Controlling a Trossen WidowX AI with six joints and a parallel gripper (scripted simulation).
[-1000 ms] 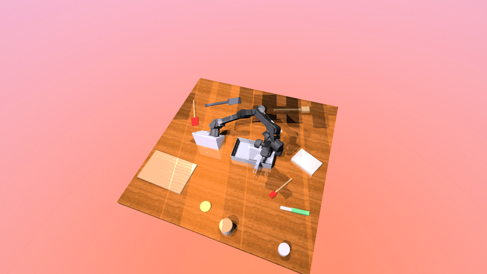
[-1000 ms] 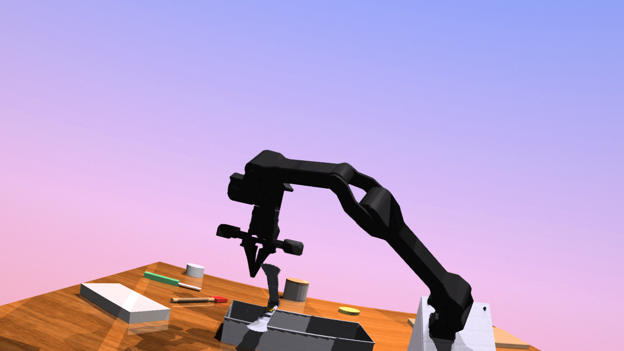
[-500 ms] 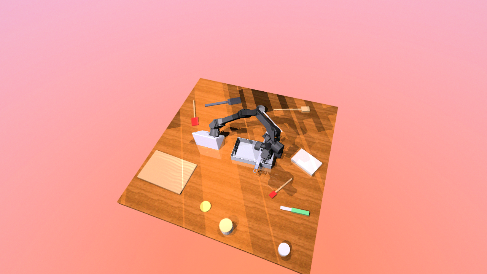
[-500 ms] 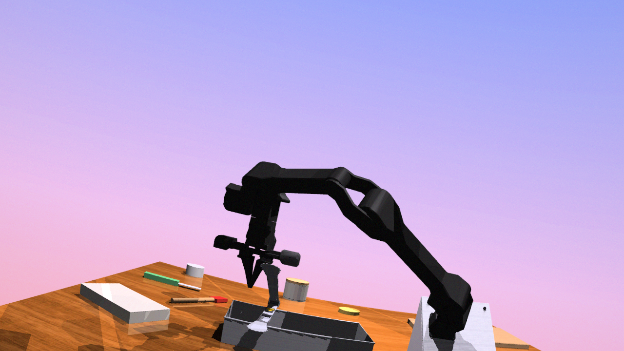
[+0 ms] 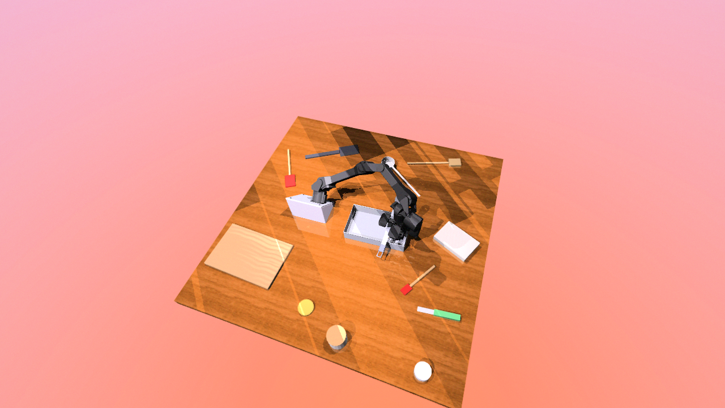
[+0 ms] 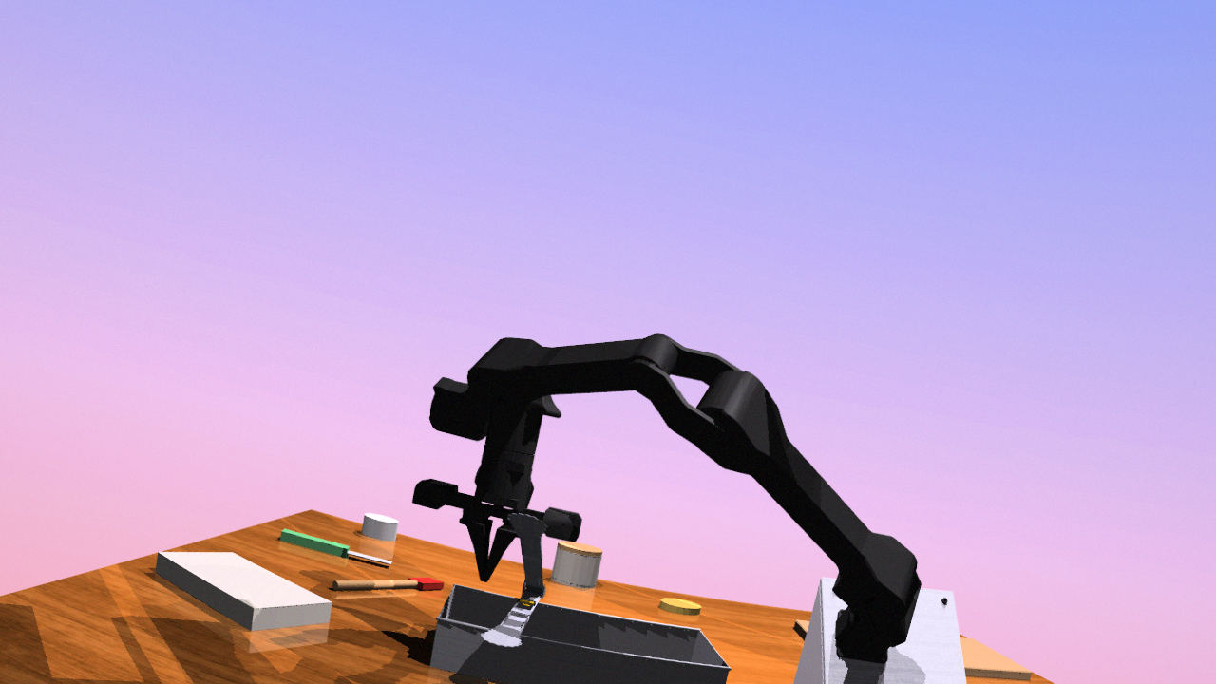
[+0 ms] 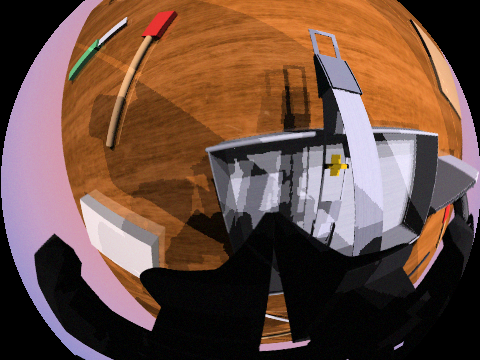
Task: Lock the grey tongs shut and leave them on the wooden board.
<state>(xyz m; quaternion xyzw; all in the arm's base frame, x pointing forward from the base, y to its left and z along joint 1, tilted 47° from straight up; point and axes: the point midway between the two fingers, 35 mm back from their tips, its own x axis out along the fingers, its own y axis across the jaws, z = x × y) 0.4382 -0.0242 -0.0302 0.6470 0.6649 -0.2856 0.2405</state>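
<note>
My gripper tip is 12 cm past the grey roasting tin, 3 cm to the right of it and 5 cm above it. From my gripper tip the other things lie so: green-handled tool 25 cm ahead, 28 cm to the right, 7 cm below; then cork-topped jar 10 cm behind, 52 cm to the right, 4 cm below; then white block 26 cm ahead, 9 cm to the left, 7 cm below.
</note>
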